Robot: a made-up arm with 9 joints. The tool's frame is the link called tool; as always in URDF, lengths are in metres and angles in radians. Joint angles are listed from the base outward.
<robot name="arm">
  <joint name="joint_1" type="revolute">
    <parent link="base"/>
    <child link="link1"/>
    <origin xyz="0 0 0.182" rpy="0 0 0"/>
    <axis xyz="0 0 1"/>
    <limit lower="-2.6" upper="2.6"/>
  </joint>
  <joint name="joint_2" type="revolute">
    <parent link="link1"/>
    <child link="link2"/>
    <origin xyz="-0.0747 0.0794 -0.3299" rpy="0 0 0"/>
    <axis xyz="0 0 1"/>
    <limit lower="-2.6" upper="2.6"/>
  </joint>
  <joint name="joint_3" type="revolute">
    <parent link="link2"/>
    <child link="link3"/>
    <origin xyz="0.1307 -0.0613 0.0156" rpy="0 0 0"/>
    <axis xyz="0 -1 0"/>
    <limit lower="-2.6" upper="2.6"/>
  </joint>
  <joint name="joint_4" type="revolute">
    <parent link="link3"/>
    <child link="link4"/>
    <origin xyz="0.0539 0.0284 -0.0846" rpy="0 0 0"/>
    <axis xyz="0 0 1"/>
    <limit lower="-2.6" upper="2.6"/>
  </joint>
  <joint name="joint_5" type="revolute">
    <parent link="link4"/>
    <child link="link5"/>
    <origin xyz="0.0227 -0.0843 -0.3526" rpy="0 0 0"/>
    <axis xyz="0 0 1"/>
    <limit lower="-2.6" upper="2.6"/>
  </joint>
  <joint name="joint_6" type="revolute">
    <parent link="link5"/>
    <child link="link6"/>
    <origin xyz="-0.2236 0.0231 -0.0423" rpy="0 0 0"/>
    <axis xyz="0 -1 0"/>
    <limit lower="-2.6" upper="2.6"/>
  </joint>
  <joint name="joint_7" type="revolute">
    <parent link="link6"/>
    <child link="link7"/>
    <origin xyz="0.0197 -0.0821 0.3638" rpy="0 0 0"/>
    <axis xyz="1 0 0"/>
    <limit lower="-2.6" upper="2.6"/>
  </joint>
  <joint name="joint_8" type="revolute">
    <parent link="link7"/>
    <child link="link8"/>
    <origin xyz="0.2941 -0.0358 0.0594" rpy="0 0 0"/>
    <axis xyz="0 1 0"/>
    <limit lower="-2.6" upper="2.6"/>
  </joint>
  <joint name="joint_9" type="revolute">
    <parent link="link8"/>
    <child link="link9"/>
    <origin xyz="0.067 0.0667 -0.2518" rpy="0 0 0"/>
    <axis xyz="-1 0 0"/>
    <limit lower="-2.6" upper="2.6"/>
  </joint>
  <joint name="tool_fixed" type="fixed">
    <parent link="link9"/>
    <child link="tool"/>
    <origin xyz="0.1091 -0.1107 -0.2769" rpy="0 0 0"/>
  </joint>
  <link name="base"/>
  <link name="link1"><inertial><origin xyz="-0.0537 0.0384 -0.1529"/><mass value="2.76"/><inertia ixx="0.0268" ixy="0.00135" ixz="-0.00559" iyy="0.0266" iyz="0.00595" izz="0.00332"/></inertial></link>
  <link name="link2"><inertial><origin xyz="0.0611 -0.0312 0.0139"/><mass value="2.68"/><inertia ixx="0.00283" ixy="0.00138" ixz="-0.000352" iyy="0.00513" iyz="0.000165" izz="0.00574"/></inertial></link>
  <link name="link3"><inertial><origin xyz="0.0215 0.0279 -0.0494"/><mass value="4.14"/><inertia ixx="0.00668" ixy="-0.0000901" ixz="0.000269" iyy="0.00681" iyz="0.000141" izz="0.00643"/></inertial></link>
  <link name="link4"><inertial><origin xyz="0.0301 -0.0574 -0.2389"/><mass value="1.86"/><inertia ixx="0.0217" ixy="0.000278" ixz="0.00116" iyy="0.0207" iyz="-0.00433" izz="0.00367"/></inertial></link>
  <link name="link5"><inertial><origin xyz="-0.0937 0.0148 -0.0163"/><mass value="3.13"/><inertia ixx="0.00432" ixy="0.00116" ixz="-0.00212" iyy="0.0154" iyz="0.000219" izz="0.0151"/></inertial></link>
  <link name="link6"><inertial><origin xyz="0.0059 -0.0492 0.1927"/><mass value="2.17"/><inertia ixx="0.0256" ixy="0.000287" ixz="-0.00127" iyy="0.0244" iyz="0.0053" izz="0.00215"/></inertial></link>
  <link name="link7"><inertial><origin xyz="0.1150 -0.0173 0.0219"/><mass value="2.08"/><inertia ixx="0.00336" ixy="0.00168" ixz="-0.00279" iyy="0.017" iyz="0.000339" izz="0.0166"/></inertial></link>
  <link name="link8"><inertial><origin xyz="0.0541 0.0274 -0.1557"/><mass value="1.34"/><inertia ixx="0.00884" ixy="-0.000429" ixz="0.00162" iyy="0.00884" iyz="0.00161" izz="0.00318"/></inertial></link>
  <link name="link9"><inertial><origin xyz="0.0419 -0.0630 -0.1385"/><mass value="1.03"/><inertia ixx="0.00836" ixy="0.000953" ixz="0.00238" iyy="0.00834" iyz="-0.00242" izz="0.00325"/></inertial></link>
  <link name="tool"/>
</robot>
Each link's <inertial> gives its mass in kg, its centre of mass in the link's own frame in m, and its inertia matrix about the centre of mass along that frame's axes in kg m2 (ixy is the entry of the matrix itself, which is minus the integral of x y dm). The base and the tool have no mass. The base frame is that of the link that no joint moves.
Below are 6 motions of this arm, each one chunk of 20 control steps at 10 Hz.
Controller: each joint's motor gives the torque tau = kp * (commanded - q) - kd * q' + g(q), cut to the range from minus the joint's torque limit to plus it. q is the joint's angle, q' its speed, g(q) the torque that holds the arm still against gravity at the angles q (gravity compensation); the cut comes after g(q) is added. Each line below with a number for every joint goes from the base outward.
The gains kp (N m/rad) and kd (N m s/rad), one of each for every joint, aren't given. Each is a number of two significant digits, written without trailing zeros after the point. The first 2 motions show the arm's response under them.
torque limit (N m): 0.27 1.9 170 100 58 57 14 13 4.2
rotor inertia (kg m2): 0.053 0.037 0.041 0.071 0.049 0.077 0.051 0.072 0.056
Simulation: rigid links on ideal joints. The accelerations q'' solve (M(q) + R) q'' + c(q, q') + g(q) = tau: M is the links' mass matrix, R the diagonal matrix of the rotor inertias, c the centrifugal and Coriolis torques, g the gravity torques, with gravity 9.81 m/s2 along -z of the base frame. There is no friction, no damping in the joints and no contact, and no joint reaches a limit. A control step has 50 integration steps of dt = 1/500 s. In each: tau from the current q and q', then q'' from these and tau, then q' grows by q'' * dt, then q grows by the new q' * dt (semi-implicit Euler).
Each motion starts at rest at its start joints. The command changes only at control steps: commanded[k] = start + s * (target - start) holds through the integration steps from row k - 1 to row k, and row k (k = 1, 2, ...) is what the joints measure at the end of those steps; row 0 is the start. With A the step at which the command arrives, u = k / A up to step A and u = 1 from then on. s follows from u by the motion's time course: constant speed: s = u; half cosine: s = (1 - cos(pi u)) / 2; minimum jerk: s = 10 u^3 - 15 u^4 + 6 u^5; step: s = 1 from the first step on.
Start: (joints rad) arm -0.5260 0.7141 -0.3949 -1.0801 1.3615 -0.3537 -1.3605 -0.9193 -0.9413
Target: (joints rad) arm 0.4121 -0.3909 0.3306 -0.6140 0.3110 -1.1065 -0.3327 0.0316 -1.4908
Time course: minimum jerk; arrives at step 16
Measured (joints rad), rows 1 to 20:
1: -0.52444 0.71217 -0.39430 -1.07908 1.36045 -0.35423 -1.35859 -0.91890 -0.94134
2: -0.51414 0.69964 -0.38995 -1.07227 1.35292 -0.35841 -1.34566 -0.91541 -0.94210
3: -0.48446 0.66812 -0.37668 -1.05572 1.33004 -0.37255 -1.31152 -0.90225 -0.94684
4: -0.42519 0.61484 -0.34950 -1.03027 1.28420 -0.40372 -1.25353 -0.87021 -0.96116
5: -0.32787 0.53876 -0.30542 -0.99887 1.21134 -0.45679 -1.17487 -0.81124 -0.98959
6: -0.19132 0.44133 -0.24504 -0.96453 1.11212 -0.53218 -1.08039 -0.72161 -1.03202
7: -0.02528 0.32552 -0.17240 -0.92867 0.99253 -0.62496 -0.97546 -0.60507 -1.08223
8: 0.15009 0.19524 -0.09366 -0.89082 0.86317 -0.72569 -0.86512 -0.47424 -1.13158
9: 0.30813 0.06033 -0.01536 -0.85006 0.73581 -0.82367 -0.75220 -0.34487 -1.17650
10: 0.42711 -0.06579 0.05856 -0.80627 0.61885 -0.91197 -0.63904 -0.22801 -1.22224
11: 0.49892 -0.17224 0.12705 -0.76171 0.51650 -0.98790 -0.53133 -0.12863 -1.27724
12: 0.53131 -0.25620 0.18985 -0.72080 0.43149 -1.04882 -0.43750 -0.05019 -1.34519
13: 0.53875 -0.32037 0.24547 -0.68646 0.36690 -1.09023 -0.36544 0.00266 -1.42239
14: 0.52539 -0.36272 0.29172 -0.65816 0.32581 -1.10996 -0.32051 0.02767 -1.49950
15: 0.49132 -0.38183 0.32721 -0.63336 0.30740 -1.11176 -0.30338 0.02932 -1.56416
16: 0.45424 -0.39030 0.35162 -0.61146 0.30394 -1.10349 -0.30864 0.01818 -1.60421
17: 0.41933 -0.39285 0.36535 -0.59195 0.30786 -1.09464 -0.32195 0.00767 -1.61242
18: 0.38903 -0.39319 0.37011 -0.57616 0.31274 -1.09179 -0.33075 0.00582 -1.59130
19: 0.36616 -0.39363 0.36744 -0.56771 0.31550 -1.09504 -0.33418 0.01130 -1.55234
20: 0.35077 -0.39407 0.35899 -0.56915 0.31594 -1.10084 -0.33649 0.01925 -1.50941
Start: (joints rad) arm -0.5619 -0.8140 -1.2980 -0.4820 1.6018 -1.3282 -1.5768 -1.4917 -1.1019
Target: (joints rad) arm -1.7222 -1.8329 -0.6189 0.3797 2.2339 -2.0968 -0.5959 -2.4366 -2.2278
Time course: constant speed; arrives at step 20
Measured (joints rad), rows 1 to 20:
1: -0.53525 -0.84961 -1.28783 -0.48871 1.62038 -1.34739 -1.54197 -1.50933 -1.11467
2: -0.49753 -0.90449 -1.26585 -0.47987 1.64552 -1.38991 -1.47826 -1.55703 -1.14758
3: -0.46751 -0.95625 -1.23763 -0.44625 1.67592 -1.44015 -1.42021 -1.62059 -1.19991
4: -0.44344 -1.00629 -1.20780 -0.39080 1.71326 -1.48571 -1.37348 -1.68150 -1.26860
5: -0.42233 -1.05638 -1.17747 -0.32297 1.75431 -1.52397 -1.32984 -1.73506 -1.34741
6: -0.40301 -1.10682 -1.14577 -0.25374 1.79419 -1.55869 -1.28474 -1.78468 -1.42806
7: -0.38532 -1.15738 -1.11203 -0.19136 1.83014 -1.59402 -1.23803 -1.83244 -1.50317
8: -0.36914 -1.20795 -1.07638 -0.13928 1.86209 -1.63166 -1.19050 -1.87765 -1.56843
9: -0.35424 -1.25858 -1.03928 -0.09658 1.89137 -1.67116 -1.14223 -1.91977 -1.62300
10: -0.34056 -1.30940 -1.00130 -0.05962 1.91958 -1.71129 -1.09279 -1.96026 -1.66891
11: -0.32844 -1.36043 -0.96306 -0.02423 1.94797 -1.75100 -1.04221 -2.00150 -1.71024
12: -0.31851 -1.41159 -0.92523 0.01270 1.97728 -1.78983 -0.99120 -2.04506 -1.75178
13: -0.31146 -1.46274 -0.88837 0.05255 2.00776 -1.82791 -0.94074 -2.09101 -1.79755
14: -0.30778 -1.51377 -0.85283 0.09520 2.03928 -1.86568 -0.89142 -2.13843 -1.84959
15: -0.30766 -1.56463 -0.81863 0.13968 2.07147 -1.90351 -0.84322 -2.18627 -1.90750
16: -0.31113 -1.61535 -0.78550 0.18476 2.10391 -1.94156 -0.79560 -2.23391 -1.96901
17: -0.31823 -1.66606 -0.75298 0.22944 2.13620 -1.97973 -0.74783 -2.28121 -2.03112
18: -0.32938 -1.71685 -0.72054 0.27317 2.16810 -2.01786 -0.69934 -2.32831 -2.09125
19: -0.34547 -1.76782 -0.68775 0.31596 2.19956 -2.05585 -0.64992 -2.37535 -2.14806
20: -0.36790 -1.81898 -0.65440 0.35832 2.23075 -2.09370 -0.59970 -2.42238 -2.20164
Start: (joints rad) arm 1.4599 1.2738 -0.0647 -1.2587 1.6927 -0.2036 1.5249 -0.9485 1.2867
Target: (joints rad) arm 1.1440 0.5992 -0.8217 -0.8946 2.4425 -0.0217 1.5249 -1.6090 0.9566
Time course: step
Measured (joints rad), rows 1 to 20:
1: 1.31871 1.39922 -0.27608 -1.33779 2.13147 -0.10710 1.47620 -1.45008 1.21039
2: 1.18136 1.46435 -0.62273 -1.14389 2.36706 0.00305 1.44978 -1.75725 1.05717
3: 1.09215 1.46117 -0.82984 -0.98034 2.40547 0.02789 1.55672 -1.69360 0.93753
4: 1.09066 1.37062 -0.89137 -0.93477 2.43591 -0.02211 1.63210 -1.56890 0.88534
5: 1.22454 1.15892 -0.88881 -0.90244 2.47083 -0.06265 1.60432 -1.51879 0.87885
6: 1.49017 0.83606 -0.85499 -0.85527 2.48847 -0.06472 1.54410 -1.54295 0.88182
7: 1.76361 0.52441 -0.82751 -0.81478 2.48828 -0.04780 1.50803 -1.58424 0.87916
8: 1.94934 0.32465 -0.82136 -0.80684 2.47438 -0.02480 1.51173 -1.59798 0.88282
9: 2.05751 0.22134 -0.82532 -0.83238 2.45658 -0.00851 1.52375 -1.59368 0.90324
10: 2.09928 0.19631 -0.83256 -0.87706 2.44022 -0.00525 1.52715 -1.59276 0.93618
11: 2.07798 0.23986 -0.83990 -0.92567 2.42632 -0.01141 1.52878 -1.60154 0.97093
12: 1.99280 0.34776 -0.84639 -0.96801 2.41597 -0.02065 1.53428 -1.61345 0.99892
13: 1.84464 0.51404 -0.85149 -0.99832 2.41168 -0.02940 1.54039 -1.61999 1.01501
14: 1.71193 0.64000 -0.84401 -0.99923 2.41630 -0.03688 1.53766 -1.62528 1.01593
15: 1.62987 0.68684 -0.82911 -0.96471 2.42619 -0.03611 1.52971 -1.63072 1.00263
16: 1.59147 0.66970 -0.81411 -0.91133 2.43990 -0.02791 1.52115 -1.62870 0.97926
17: 1.57866 0.61666 -0.80501 -0.85709 2.45459 -0.01853 1.51444 -1.61733 0.95134
18: 1.53659 0.60204 -0.80818 -0.82394 2.46548 -0.01307 1.51588 -1.59738 0.92560
19: 1.48701 0.60307 -0.81250 -0.81148 2.47051 -0.01482 1.52202 -1.58256 0.90807
20: 1.44500 0.60325 -0.81554 -0.81344 2.46951 -0.02041 1.52660 -1.58085 0.90198

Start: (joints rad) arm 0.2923 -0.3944 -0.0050 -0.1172 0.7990 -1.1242 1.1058 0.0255 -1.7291
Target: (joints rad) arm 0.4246 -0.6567 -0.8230 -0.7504 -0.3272 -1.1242 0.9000 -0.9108 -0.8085
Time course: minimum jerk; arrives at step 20
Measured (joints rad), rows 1 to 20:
1: 0.29271 -0.39452 -0.00522 -0.11692 0.79817 -1.12406 1.10564 0.02508 -1.72886
2: 0.29556 -0.39533 -0.00689 -0.11537 0.79250 -1.12315 1.10461 0.02186 -1.72684
3: 0.30344 -0.39752 -0.01215 -0.11290 0.77714 -1.12098 1.10208 0.01156 -1.71965
4: 0.32429 -0.40358 -0.02370 -0.11392 0.74710 -1.11776 1.09791 -0.01023 -1.70340
5: 0.36740 -0.41392 -0.04442 -0.12599 0.69925 -1.11408 1.09263 -0.04680 -1.67612
6: 0.43771 -0.42733 -0.07675 -0.15288 0.63379 -1.11065 1.08772 -0.09956 -1.63798
7: 0.53719 -0.44307 -0.12179 -0.19349 0.55361 -1.10820 1.08344 -0.16742 -1.59061
8: 0.66171 -0.46058 -0.17915 -0.24175 0.46404 -1.10779 1.07647 -0.24677 -1.53461
9: 0.80036 -0.47999 -0.24729 -0.28848 0.37093 -1.11066 1.06072 -0.33223 -1.46658
10: 0.94110 -0.50353 -0.32405 -0.32637 0.27806 -1.11749 1.03342 -0.41821 -1.37910
11: 1.07393 -0.53168 -0.40672 -0.35559 0.18672 -1.12777 0.99922 -0.50058 -1.26725
12: 1.18976 -0.56026 -0.49163 -0.38350 0.09680 -1.13994 0.96550 -0.57823 -1.13576
13: 1.28254 -0.58671 -0.57389 -0.41961 0.00783 -1.15136 0.93692 -0.65296 -0.99918
14: 1.35109 -0.61026 -0.64870 -0.47301 -0.08019 -1.15866 0.91709 -0.72720 -0.87738
15: 1.39790 -0.62973 -0.71269 -0.54847 -0.16516 -1.15900 0.90789 -0.80131 -0.78976
16: 1.42823 -0.64386 -0.76489 -0.64283 -0.24276 -1.15182 0.90666 -0.87163 -0.74767
17: 1.44839 -0.65261 -0.80698 -0.74593 -0.30797 -1.13973 0.90840 -0.93147 -0.74748
18: 1.46238 -0.65726 -0.84148 -0.84486 -0.35688 -1.12672 0.91057 -0.97522 -0.77184
19: 1.47006 -0.65925 -0.86935 -0.92775 -0.38807 -1.11572 0.91312 -1.00147 -0.80056
20: 1.46891 -0.65955 -0.88941 -0.98532 -0.40318 -1.10791 0.91536 -1.01261 -0.82069

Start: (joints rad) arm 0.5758 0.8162 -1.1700 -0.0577 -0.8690 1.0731 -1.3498 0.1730 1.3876
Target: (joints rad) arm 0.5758 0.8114 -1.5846 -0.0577 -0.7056 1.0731 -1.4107 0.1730 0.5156
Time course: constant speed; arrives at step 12
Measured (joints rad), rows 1 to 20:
1: 0.57691 0.81703 -1.17700 -0.06135 -0.86792 1.07286 -1.35084 0.17552 1.37296
2: 0.58034 0.81735 -1.19708 -0.07175 -0.86292 1.07333 -1.35562 0.17883 1.32774
3: 0.58476 0.81683 -1.22900 -0.08620 -0.85353 1.07536 -1.36428 0.18027 1.25278
4: 0.58858 0.81590 -1.26808 -0.10034 -0.84075 1.07819 -1.37449 0.18002 1.15959
5: 0.59090 0.81500 -1.30938 -0.11052 -0.82595 1.08032 -1.38345 0.17927 1.06272
6: 0.59142 0.81427 -1.34951 -0.11460 -0.81014 1.08083 -1.38966 0.17854 0.97305
7: 0.59027 0.81365 -1.38715 -0.11219 -0.79374 1.07988 -1.39352 0.17767 0.89457
8: 0.58787 0.81307 -1.42262 -0.10436 -0.77676 1.07823 -1.39642 0.17653 0.82508
9: 0.58492 0.81250 -1.45695 -0.09293 -0.75912 1.07669 -1.39959 0.17531 0.75932
10: 0.58212 0.81199 -1.49113 -0.07984 -0.74090 1.07566 -1.40345 0.17439 0.69230
11: 0.58004 0.81155 -1.52567 -0.06665 -0.72239 1.07515 -1.40776 0.17395 0.62122
12: 0.57893 0.81121 -1.56057 -0.05436 -0.70406 1.07490 -1.41213 0.17392 0.54581
13: 0.57620 0.81141 -1.58902 -0.04062 -0.68792 1.07442 -1.41467 0.17091 0.48413
14: 0.57082 0.81139 -1.60479 -0.02283 -0.67720 1.07239 -1.41311 0.16493 0.45539
15: 0.56386 0.81087 -1.60866 -0.00313 -0.67200 1.06884 -1.40816 0.15965 0.45744
16: 0.55621 0.81049 -1.60460 0.01456 -0.67061 1.06565 -1.40283 0.15775 0.47588
17: 0.54936 0.81013 -1.59723 0.02673 -0.67136 1.06451 -1.39985 0.15972 0.49534
18: 0.54488 0.80975 -1.59016 0.03120 -0.67344 1.06565 -1.39966 0.16448 0.50647
19: 0.54384 0.80942 -1.58529 0.02748 -0.67677 1.06803 -1.40107 0.17007 0.50741
20: 0.54662 0.80922 -1.58302 0.01653 -0.68152 1.07035 -1.40289 0.17459 0.50167

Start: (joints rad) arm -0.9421 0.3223 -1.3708 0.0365 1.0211 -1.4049 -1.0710 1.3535 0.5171
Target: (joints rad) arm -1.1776 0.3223 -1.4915 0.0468 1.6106 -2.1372 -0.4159 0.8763 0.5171
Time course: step
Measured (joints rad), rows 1 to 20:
1: -1.13976 0.46763 -1.32270 -0.10592 1.42697 -1.75048 -0.56689 1.25680 0.42905
2: -1.37470 0.58228 -1.38377 0.09536 1.61550 -2.20120 -0.26203 0.96096 0.38659
3: -1.28349 0.47314 -1.44480 0.17231 1.61502 -2.24812 -0.35647 0.73236 0.39720
4: -1.08457 0.28861 -1.47217 0.12163 1.61171 -2.15589 -0.47774 0.68040 0.48167
5: -0.96238 0.16546 -1.50123 0.07725 1.61781 -2.12981 -0.48080 0.75866 0.62197
6: -0.91709 0.11322 -1.52713 0.04554 1.61530 -2.13970 -0.43172 0.86421 0.71537
7: -0.93867 0.13180 -1.54624 0.01348 1.60794 -2.14549 -0.40822 0.91310 0.71384
8: -1.02414 0.21908 -1.55751 -0.01470 1.60231 -2.14545 -0.41339 0.90458 0.64655
9: -1.11935 0.31757 -1.55819 -0.03524 1.59796 -2.13923 -0.41500 0.88134 0.56125
10: -1.14375 0.34076 -1.54681 -0.04813 1.59405 -2.13123 -0.40168 0.87245 0.48298
11: -1.13606 0.32843 -1.53027 -0.04463 1.59279 -2.13437 -0.39063 0.87222 0.42721
12: -1.13346 0.32383 -1.51456 -0.02463 1.59601 -2.13993 -0.39387 0.87148 0.40628
13: -1.13220 0.32436 -1.50058 0.00415 1.60263 -2.13993 -0.40552 0.87090 0.42224
14: -1.13012 0.32510 -1.48813 0.03530 1.60999 -2.13790 -0.41642 0.87230 0.46414
15: -1.12904 0.32532 -1.47759 0.06356 1.61593 -2.13726 -0.42341 0.87488 0.51313
16: -1.13038 0.32531 -1.46971 0.08467 1.61951 -2.13774 -0.42691 0.87656 0.55173
17: -1.13465 0.32531 -1.46505 0.09626 1.62070 -2.13821 -0.42755 0.87646 0.57032
18: -1.14174 0.32534 -1.46381 0.09816 1.61990 -2.13830 -0.42581 0.87538 0.56823
19: -1.15025 0.32469 -1.46579 0.09220 1.61776 -2.13794 -0.42247 0.87460 0.55138
20: -1.15925 0.32351 -1.47056 0.08129 1.61514 -2.13738 -0.41869 0.87479 0.52861

